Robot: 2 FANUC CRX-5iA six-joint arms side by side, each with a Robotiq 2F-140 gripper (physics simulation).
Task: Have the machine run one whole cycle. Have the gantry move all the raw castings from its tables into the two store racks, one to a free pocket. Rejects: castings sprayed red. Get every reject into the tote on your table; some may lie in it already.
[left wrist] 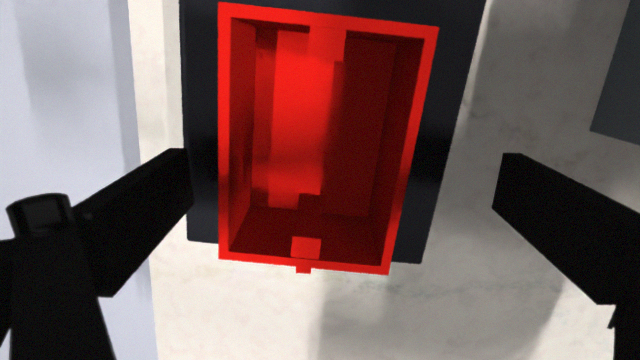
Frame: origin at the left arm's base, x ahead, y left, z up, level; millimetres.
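Seen in the pictures: left gripper, fingertip midpoint: (344, 179).
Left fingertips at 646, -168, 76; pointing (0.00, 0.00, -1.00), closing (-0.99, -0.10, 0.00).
Offsets run from my left fingertips to a thing's top centre, as dx, dy, dz. "pt": to the spot under its first point. Level surfaces: height alone.
A red casting @[+14, -14, +24] (224, 150), a hollow open-topped box with small tabs at its ends, sits on a black plate (450, 75) in the upper middle of the left wrist view. My left gripper (344, 179) is open, with one finger on each side of the casting and a gap to it on both sides. Nothing is between its fingers that they touch. My right gripper does not show in this view. The store racks and the gantry cannot be made out here.
A pale grey-blue panel (65, 100) runs along the left edge of the view. A dark grey block @[pt -163, -50, -61] (620, 95) shows at the upper right. The light stone-like surface @[dz -76] (225, 310) lies below the black plate.
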